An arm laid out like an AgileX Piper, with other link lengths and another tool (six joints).
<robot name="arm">
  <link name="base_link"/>
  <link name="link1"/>
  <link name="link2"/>
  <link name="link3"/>
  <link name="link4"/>
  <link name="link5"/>
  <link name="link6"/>
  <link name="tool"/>
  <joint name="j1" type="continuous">
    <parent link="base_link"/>
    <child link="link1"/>
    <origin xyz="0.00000 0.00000 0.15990" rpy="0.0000 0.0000 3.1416"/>
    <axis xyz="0 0 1"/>
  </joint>
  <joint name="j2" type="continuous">
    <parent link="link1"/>
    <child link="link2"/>
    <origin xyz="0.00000 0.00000 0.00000" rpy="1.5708 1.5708 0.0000"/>
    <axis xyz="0 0 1"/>
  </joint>
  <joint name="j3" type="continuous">
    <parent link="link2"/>
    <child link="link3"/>
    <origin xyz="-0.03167 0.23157 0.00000"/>
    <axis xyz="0 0 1"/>
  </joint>
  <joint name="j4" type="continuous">
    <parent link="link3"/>
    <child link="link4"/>
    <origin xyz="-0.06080 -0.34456 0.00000" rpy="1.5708 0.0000 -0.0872"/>
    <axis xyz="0 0 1"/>
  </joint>
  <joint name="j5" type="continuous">
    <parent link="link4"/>
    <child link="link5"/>
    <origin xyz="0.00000 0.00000 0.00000" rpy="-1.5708 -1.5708 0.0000"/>
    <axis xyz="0 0 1"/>
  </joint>
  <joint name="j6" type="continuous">
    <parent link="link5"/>
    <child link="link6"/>
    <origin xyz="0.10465 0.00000 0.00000" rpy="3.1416 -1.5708 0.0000"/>
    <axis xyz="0 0 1"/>
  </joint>
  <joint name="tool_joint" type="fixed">
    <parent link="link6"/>
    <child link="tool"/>
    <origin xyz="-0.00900 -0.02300 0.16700" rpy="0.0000 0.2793 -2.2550"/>
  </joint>
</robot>
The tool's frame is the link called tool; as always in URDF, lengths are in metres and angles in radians. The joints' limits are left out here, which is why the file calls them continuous.
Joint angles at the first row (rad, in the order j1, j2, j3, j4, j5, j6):
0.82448 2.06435 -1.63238 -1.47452 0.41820 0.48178
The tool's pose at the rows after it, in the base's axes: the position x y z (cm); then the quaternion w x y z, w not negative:
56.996 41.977 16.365 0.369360 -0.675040 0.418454 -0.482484
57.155 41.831 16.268 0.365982 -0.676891 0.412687 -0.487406
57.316 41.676 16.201 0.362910 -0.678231 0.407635 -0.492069
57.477 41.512 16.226 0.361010 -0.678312 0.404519 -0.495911
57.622 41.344 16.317 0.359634 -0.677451 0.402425 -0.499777
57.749 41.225 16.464 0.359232 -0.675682 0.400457 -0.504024
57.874 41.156 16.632 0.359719 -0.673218 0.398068 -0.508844
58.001 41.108 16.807 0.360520 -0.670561 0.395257 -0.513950
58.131 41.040 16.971 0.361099 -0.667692 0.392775 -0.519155
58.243 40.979 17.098 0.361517 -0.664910 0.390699 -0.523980
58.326 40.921 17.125 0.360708 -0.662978 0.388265 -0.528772
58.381 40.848 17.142 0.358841 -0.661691 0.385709 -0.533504
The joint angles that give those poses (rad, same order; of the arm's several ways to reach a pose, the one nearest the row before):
0.82240 2.06771 -1.63289 -1.48034 0.41820 0.47165
0.81977 2.07102 -1.63336 -1.48687 0.41903 0.46122
0.81714 2.07393 -1.63384 -1.49378 0.42022 0.45281
0.81451 2.07545 -1.63425 -1.50154 0.42176 0.44986
0.81258 2.07606 -1.63433 -1.51124 0.42498 0.45111
0.81175 2.07684 -1.63436 -1.52737 0.42939 0.45962
0.81163 2.07859 -1.63434 -1.55155 0.43440 0.47582
0.81164 2.08082 -1.63436 -1.57871 0.43954 0.49429
0.81165 2.08329 -1.63435 -1.60548 0.44573 0.51286
0.81195 2.08608 -1.63434 -1.63027 0.45239 0.53066
0.81285 2.08984 -1.63441 -1.65030 0.45998 0.54289
0.81414 2.09292 -1.63466 -1.66304 0.46825 0.54711

